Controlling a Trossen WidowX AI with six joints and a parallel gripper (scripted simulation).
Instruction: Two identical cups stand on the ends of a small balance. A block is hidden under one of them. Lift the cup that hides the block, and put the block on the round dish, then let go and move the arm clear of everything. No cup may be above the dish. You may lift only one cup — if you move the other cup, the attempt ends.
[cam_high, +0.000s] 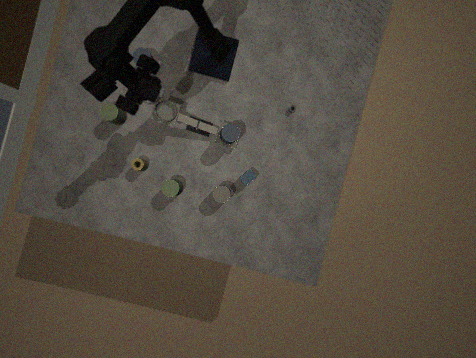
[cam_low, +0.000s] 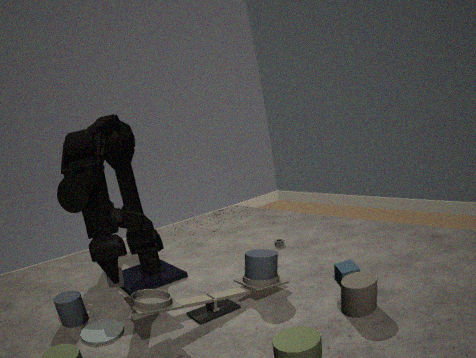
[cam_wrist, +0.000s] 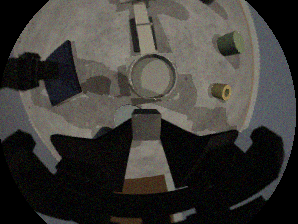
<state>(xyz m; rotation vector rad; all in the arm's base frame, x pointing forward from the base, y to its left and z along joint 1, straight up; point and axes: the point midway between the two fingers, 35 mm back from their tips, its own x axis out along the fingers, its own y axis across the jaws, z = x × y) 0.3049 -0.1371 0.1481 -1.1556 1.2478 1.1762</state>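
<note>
My gripper tip is 5 cm past the pale round dish, 6 cm to the left of it and 13 cm above it. Also, from my gripper tip: balance: 1 cm ahead, 18 cm to the left, 10 cm below; then small grey block: 1 cm above; then yellow ring: 25 cm ahead, 3 cm to the left, 10 cm below.
</note>
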